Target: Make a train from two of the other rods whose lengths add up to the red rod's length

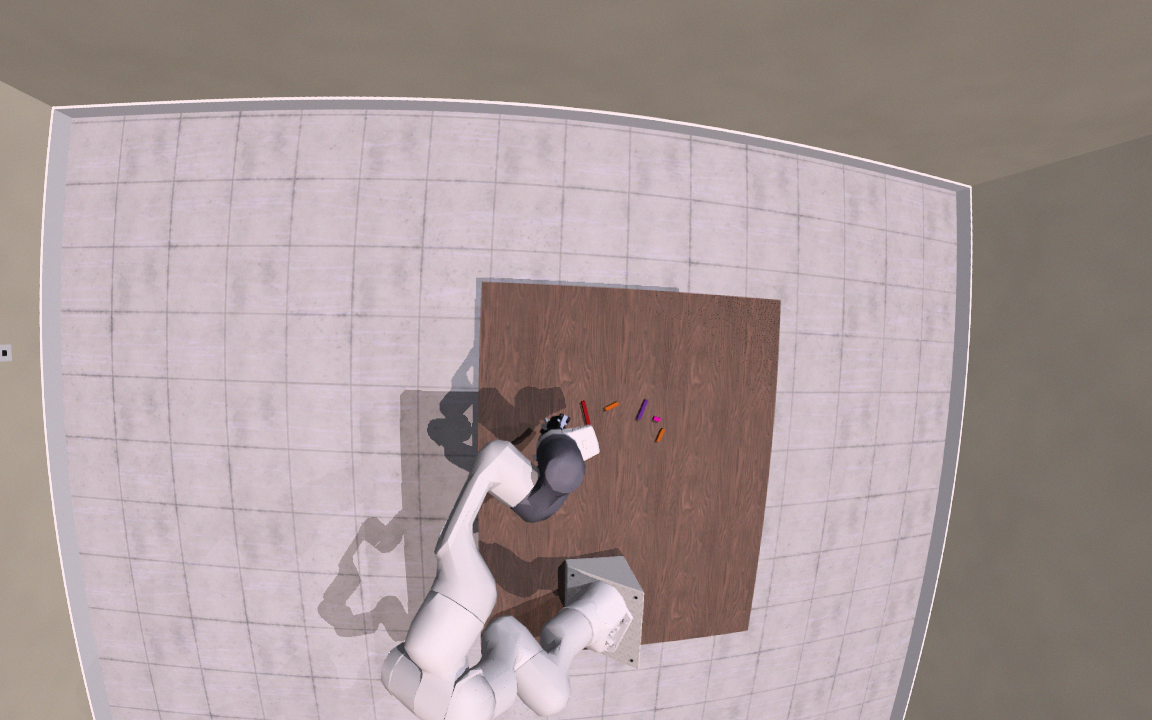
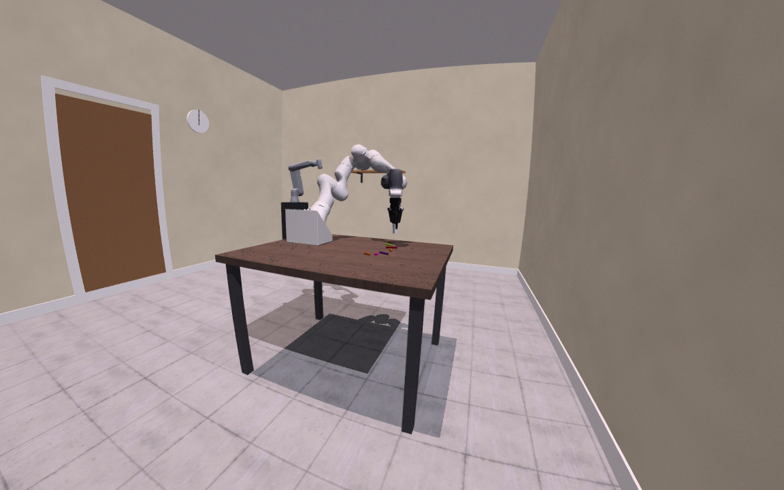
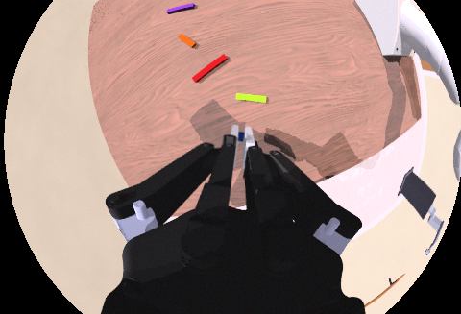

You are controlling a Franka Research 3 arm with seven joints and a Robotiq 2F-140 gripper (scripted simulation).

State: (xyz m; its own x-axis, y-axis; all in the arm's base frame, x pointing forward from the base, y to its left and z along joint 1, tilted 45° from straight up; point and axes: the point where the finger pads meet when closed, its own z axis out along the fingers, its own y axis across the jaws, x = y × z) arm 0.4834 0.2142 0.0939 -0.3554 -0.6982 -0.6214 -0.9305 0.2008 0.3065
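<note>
The magenta rod lies 32 cm to the right of my hand, 10 cm below it and 4 cm ahead of it. Also, from my hand: small blue rod (3 cm below); red rod (11 cm to the right, 10 cm below, 3 cm ahead); lime rod (10 cm below, 4 cm to the right, 3 cm behind).
</note>
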